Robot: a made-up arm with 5 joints.
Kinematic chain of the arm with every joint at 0, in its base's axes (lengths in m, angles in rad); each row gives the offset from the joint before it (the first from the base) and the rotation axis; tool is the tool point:
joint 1: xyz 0 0 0.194 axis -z
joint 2: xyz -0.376 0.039 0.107 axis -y
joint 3: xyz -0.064 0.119 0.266 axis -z
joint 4: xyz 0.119 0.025 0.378 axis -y
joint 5: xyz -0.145 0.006 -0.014 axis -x
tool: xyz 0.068 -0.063 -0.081
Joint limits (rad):
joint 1: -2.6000..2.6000
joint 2: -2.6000..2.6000
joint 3: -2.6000..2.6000
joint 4: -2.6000..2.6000
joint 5: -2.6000..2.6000
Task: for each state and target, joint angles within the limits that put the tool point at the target. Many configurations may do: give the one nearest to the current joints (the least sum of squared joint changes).
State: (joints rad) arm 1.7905 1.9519 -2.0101 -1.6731 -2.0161
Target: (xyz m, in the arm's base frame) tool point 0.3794 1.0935 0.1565
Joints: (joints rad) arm 1.7054 1.4838 -1.8461 -2.1506 -1.7309
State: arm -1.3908 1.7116 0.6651 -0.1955 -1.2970
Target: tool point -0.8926 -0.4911 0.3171
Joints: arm -0.7436 1.5597 0.5907 -0.5107 -1.5583
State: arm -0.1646 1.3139 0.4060 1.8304 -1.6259
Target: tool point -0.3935 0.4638 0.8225
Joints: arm 0.5619 0.6229 0.4069 1.2363 -1.4376
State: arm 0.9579 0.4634 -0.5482 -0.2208 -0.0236
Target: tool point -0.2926 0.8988 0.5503
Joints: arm 1.1182 1.0784 -0.5254 -0.6116 0.0215
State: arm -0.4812 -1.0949 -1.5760 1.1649 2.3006
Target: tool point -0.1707 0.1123 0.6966
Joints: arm -1.0896 -0.9088 -1.5579 1.7095 2.2231
